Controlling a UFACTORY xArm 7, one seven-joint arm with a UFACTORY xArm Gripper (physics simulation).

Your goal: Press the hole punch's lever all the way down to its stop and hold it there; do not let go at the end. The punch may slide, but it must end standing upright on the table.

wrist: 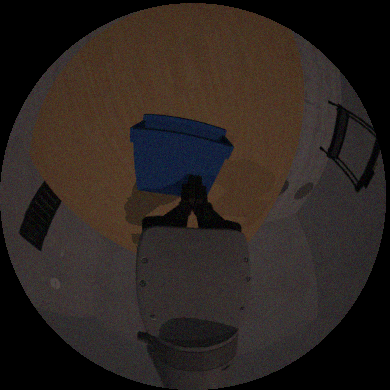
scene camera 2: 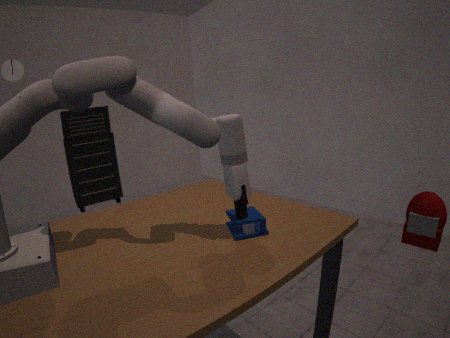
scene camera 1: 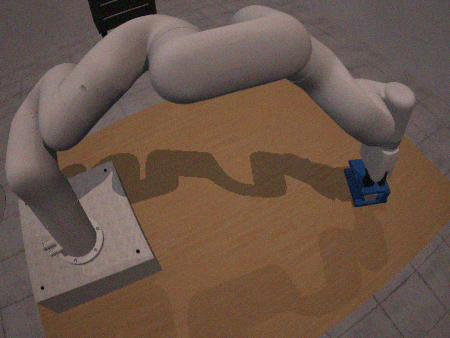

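Where they show: gripper, fingertip midpoint: (wrist: 192, 182) (scene camera 2: 242, 217) (scene camera 1: 368, 183); arm's base at its link origin: (scene camera 1: 79, 240).
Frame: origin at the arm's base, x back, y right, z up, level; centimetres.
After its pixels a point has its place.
Observation:
The blue hole punch (scene camera 1: 361, 196) @[x -64.6, y 27.4, z -7.8 cm] (scene camera 2: 257, 219) @[x -67.8, y 31.4, z -3.6 cm] (wrist: 182, 125) @[x -72.7, y 27.9, z -7.9 cm] stands upright on the wooden table (scene camera 1: 225, 220) @[x -33.1, y 9.9, z -9.1 cm] (scene camera 2: 165, 270) @[x -38.5, y 25.2, z -9.1 cm] (wrist: 180, 60) @[x -82.4, y 30.8, z -9.1 cm], near its far right end. Its wide blue lever (wrist: 170, 157) @[x -70.4, y 25.8, z -3.5 cm] forms the top. My gripper (scene camera 1: 375, 182) @[x -65.9, y 27.1, z -3.4 cm] (scene camera 2: 241, 216) @[x -65.9, y 27.1, z -3.4 cm] (wrist: 192, 182) @[x -65.9, y 27.1, z -3.4 cm] is shut and empty, pointing down. Its fingertips appear to rest on the lever near one end, off to one side in the wrist view. A narrow gap shows between lever and base at the punch's left side in scene camera 2. Whether the lever is at its stop cannot be told.
The arm's base block (scene camera 1: 117, 235) @[x -8.9, y 3.4, z -0.8 cm] (scene camera 2: 30, 270) @[x -8.3, y 11.8, z -2.4 cm] sits at the table's other end. The arm arches high over the table. The table's right edge lies a short way beyond the punch. A dark cabinet (scene camera 2: 94, 162) and a red object (scene camera 2: 425, 210) stand off the table.

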